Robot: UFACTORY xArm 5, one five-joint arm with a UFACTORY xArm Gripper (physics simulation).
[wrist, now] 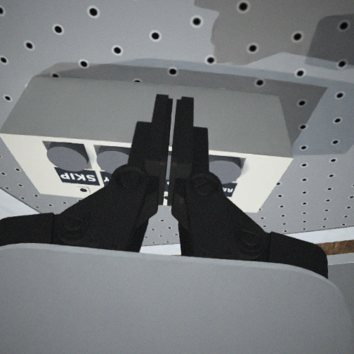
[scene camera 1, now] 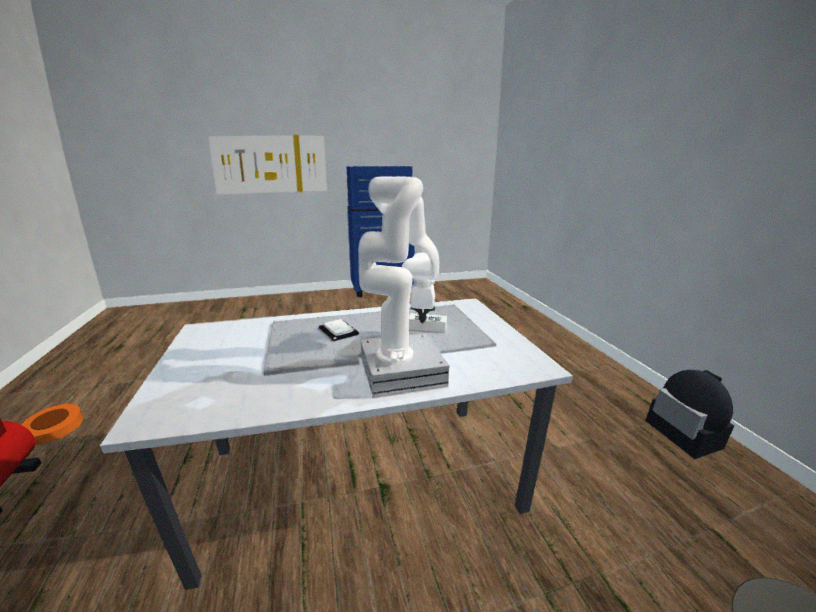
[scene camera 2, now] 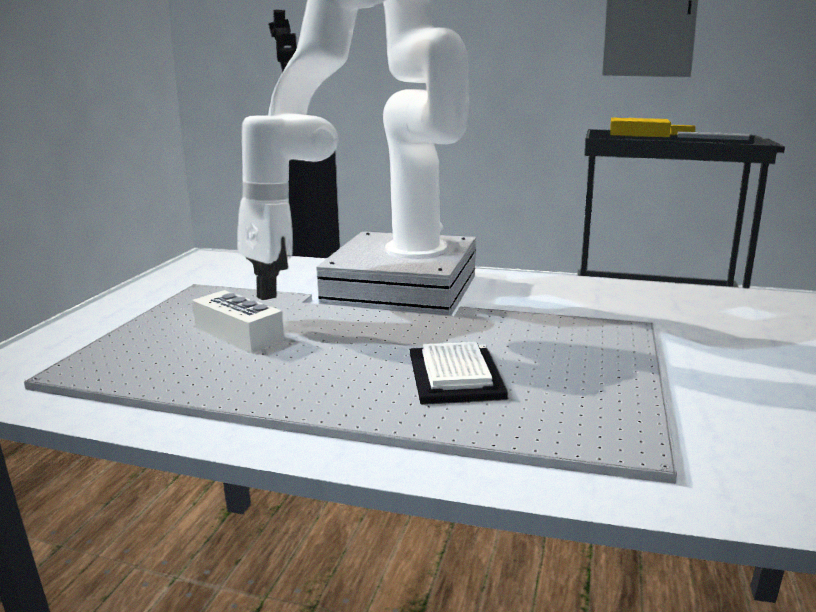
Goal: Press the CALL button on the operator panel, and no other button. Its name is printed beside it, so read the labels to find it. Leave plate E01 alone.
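Pixels of known places: gripper, fingertip midpoint: (scene camera 1: 422,321) (scene camera 2: 266,298); arm's base, link origin: (scene camera 1: 394,354) (scene camera 2: 416,249).
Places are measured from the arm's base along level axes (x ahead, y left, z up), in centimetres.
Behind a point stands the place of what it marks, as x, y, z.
The operator panel (scene camera 1: 436,324) {31.7, -21.2, -3.6} (scene camera 2: 222,326) {39.6, -18.5, -4.7} (wrist: 95,107) is a white box with a row of round grey buttons on top. In the wrist view, one label (wrist: 76,176) reads SKIP upside down beside an end button (wrist: 66,156). The neighbouring button (wrist: 113,159) and the far end button (wrist: 225,170) have partly covered labels. The fingers hide most of the part between them, and no CALL label can be read. My gripper (scene camera 1: 422,319) {31.4, -14.9, -1.9} (scene camera 2: 266,297) {31.4, -14.9, -1.9} (wrist: 172,120) is shut and empty, pointing down close above the panel's robot-side edge; contact cannot be told.
A white ribbed plate (scene camera 2: 456,363) {38.1, 22.4, -4.8} (scene camera 1: 337,326) {36.8, 22.4, -4.8} lies on a black holder (scene camera 2: 461,396) {44.5, 25.5, -6.3}; no E01 label is readable. Both it and the panel are on a grey perforated board (scene camera 2: 349,401) {50.0, 11.2, -7.3} (scene camera 1: 303,355) {15.7, 34.5, -7.2}. The robot's layered base block (scene camera 2: 388,293) {14.5, 0.4, -4.6} (scene camera 1: 408,378) {-11.4, -3.4, -2.8} stands behind the board in scene camera 2.
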